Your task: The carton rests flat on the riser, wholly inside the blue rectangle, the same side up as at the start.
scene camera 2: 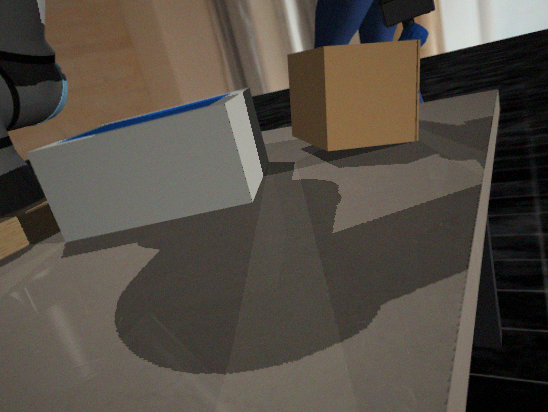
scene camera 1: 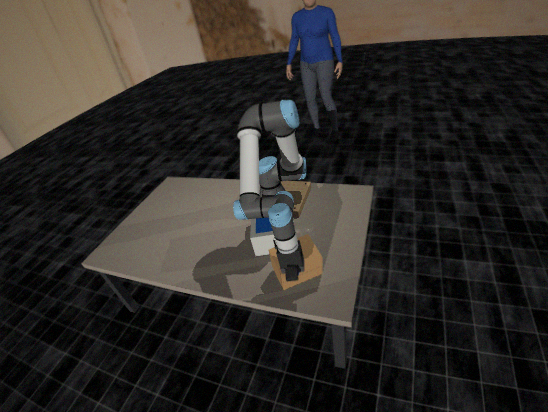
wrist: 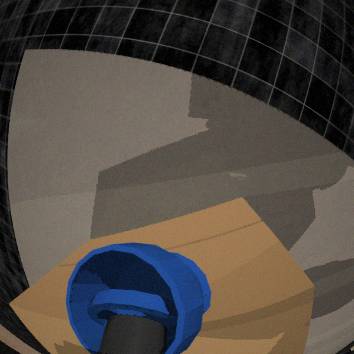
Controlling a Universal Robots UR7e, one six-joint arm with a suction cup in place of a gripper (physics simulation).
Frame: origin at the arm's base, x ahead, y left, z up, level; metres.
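Seen in the pictures: end effector, tool point: [wrist: 149,256]; arm's base, origin of the base link: [scene camera 1: 272,195].
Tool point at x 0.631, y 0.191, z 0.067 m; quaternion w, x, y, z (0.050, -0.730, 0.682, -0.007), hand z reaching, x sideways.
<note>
Offsets run from my tool point to a thing's middle. Level surfaces: height alone.
The brown carton @[0.012 m right, 0.101 m back, 0.034 m down] [scene camera 1: 311,262] [scene camera 2: 367,92] [wrist: 246,253] hangs level a little above the table, near its front right part, with its shadow under it. My suction cup [scene camera 1: 292,271] [scene camera 2: 410,32] [wrist: 137,298] is blue and sits pressed on the carton's top face, holding it. The white riser @[0.146 m right, 0.349 m back, 0.049 m down] [scene camera 1: 262,244] [scene camera 2: 146,177] stands just left of the carton; the blue rectangle @[0.146 m right, 0.349 m back, 0.011 m up] [scene camera 1: 262,225] [scene camera 2: 146,117] on its top is bare. In the wrist view only the carton top and the table show; the riser is out of sight there.
The grey table @[0.109 m down] [scene camera 1: 177,221] [scene camera 2: 309,355] [wrist: 88,123] ends close to the carton on the right. A wooden plate [scene camera 1: 302,194] [scene camera 2: 10,235] lies under the arm's base behind the riser. A person in a blue top [scene camera 1: 315,57] stands on the dark floor beyond the table.
</note>
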